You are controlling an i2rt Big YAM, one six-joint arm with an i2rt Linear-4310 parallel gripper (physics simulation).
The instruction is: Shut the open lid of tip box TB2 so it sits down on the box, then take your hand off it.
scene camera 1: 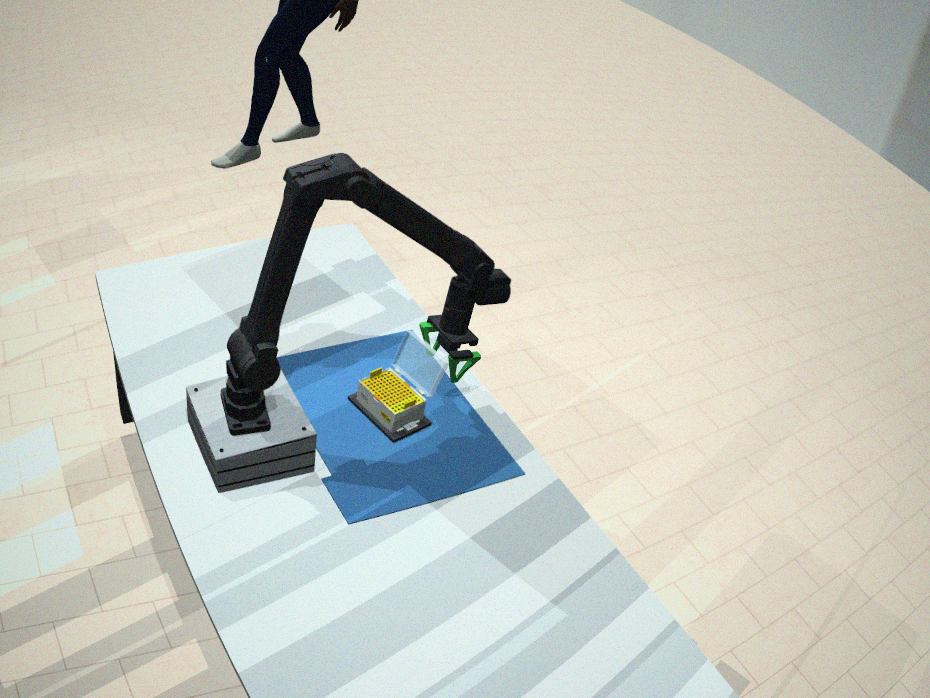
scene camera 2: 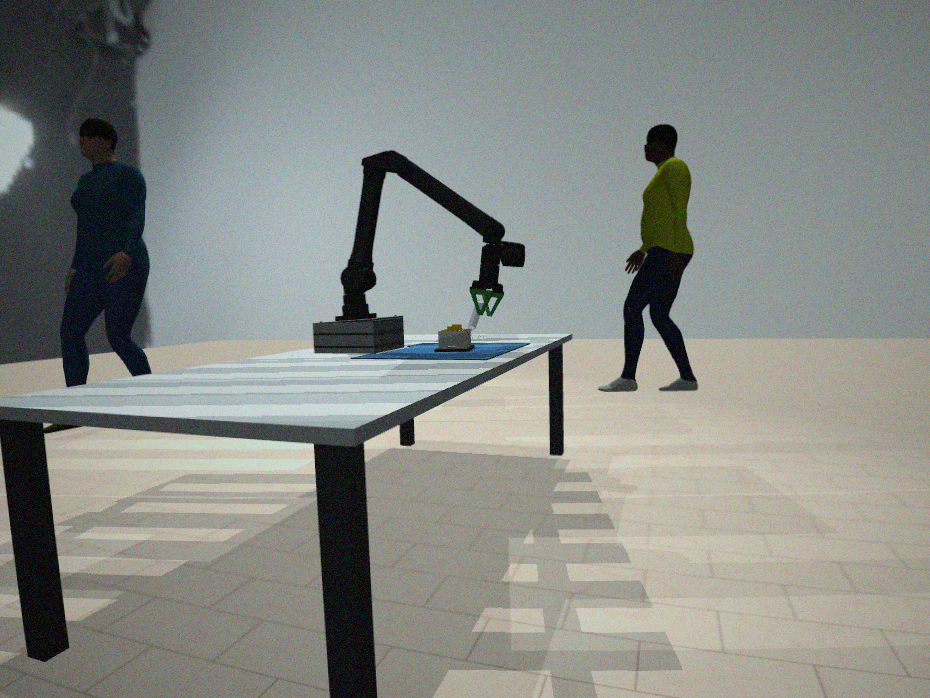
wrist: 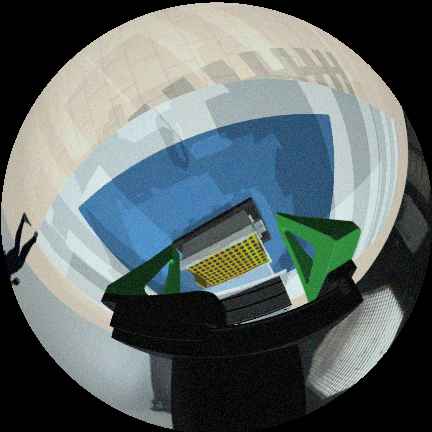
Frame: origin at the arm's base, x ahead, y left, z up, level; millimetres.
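Seen in the pictures: gripper, fingertip midpoint: (scene camera 1: 442, 369) (scene camera 2: 484, 315) (wrist: 223, 235); arm's base, link origin: (scene camera 1: 245, 411) (scene camera 2: 356, 319).
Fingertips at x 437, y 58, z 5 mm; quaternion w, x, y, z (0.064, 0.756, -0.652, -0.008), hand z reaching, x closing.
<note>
Offsets run from my fingertips to a thing's middle. "spot": to the spot under its first point. Level surfaces: height alone.
The tip box @[dx -104, dy -1, dz -70 mm] (scene camera 1: 406, 419) (scene camera 2: 454, 339) has pale walls and a yellow perforated rack (scene camera 1: 391, 389) (wrist: 230, 261) on top; its label is too small to read. Its clear lid @[dx -41, dy +23, dz +2 mm] (scene camera 1: 417, 364) (scene camera 2: 473, 319) stands open, tilted up and back on the side away from the arm's base. In the wrist view the lid is hard to make out. My gripper (scene camera 1: 443, 366) (scene camera 2: 486, 313) (wrist: 223, 235) is open and empty, pointing down with green fingers near the lid's upper edge, on its outer side. Contact between a finger and the lid cannot be told.
The box stands on a dark plate @[spot: dx -158, dy +16, dz -95 mm] (scene camera 1: 362, 406) on a blue mat @[dz -103 mm] (scene camera 1: 465, 443) (scene camera 2: 499, 348) (wrist: 305, 145). The arm's grey block base (scene camera 1: 262, 469) (scene camera 2: 359, 335) (wrist: 257, 300) stands on the opposite side of the box from the lid. The table edge lies beyond the mat. People stand away from the table.
</note>
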